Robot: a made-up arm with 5 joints. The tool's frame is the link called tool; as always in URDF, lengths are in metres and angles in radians. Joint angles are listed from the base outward.
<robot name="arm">
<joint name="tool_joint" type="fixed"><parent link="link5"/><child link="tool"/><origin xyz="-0.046 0.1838 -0.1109" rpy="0 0 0"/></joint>
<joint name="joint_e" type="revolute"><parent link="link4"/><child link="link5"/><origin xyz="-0.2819 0.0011 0.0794" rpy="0 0 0"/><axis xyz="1 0 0"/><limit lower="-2.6" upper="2.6"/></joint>
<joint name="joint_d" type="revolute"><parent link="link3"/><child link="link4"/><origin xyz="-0.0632 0.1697 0.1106" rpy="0 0 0"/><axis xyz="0 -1 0"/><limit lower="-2.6" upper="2.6"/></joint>
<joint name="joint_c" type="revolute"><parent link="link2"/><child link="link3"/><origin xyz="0.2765 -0.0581 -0.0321" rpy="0 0 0"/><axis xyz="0 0 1"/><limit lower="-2.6" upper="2.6"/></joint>
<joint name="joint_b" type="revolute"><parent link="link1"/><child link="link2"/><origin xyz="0.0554 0.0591 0.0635" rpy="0 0 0"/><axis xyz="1 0 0"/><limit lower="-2.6" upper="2.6"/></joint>
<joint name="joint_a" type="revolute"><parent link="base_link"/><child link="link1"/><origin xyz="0 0 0.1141" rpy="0 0 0"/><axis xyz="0 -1 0"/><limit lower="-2.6" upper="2.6"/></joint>
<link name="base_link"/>
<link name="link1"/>
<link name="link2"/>
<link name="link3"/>
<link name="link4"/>
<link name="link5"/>
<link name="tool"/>
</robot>
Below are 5 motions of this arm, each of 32 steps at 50 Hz.
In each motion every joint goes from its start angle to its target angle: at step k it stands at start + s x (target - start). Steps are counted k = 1, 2, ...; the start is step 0. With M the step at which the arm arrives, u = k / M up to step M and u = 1 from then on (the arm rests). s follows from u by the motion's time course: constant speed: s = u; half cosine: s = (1 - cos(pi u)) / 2; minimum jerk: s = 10 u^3 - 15 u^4 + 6 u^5.
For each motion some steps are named. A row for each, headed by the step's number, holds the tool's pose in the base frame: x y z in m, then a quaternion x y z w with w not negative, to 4 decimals.
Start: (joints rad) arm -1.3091 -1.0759 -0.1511 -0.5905 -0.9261
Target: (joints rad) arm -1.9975 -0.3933 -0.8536 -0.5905 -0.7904
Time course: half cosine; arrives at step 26
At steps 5, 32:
5: -0.0486 0.3021 0.1324 -0.6655 0.5787 0.3934 0.2598
32: -0.0461 0.4824 -0.1185 -0.4914 0.8471 0.1426 0.1436

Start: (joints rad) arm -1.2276 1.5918 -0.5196 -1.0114 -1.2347
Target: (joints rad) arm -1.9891 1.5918 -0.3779 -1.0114 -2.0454
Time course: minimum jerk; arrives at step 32
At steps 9, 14, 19, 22, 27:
9: 0.2660 -0.2354 0.0954 0.4499 0.7177 0.2124 0.4872
14: 0.2070 -0.2435 0.0568 0.4195 0.7314 0.2511 0.4755
19: 0.1325 -0.2580 0.0248 0.3895 0.7410 0.3007 0.4571
22: 0.0930 -0.2673 0.0139 0.3766 0.7429 0.3275 0.4460
27: 0.0530 -0.2779 0.0067 0.3655 0.7427 0.3554 0.4341

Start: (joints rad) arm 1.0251 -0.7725 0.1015 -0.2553 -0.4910
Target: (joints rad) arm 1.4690 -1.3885 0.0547 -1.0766 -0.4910
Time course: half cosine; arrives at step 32
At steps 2, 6, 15, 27, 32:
2: -0.0365 0.2310 0.0176 -0.5308 -0.2714 -0.2648 0.7579
6: -0.0377 0.2436 0.0195 -0.5354 -0.2487 -0.2906 0.7531
15: -0.0183 0.3145 0.0358 -0.5214 -0.1368 -0.4253 0.7270
27: 0.0676 0.4010 0.0992 -0.4065 0.0031 -0.6005 0.6886
32: 0.0808 0.4084 0.1117 -0.3856 0.0185 -0.6193 0.6837

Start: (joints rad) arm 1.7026 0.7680 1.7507 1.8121 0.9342
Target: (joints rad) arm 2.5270 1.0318 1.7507 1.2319 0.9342
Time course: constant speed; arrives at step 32
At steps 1, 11, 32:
1: 0.3198 0.0607 0.1599 -0.0582 0.1546 -0.8646 0.4746
11: 0.3219 0.0362 0.2629 0.0813 0.1108 -0.8796 0.4555
32: 0.2134 -0.0164 0.4627 0.3733 0.0457 -0.8331 0.4055

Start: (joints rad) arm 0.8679 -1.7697 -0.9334 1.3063 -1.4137
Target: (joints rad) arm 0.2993 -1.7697 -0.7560 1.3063 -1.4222
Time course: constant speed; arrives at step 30
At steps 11, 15, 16, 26, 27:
11: 0.2428 -0.2098 0.4183 0.6009 0.4810 0.4510 0.4518
15: 0.2638 -0.2100 0.3970 0.6238 0.5008 0.4208 0.4279
16: 0.2688 -0.2100 0.3915 0.6293 0.5055 0.4130 0.4217
26: 0.3118 -0.2104 0.3318 0.6787 0.5489 0.3321 0.3575
27: 0.3154 -0.2104 0.3255 0.6830 0.5528 0.3237 0.3509

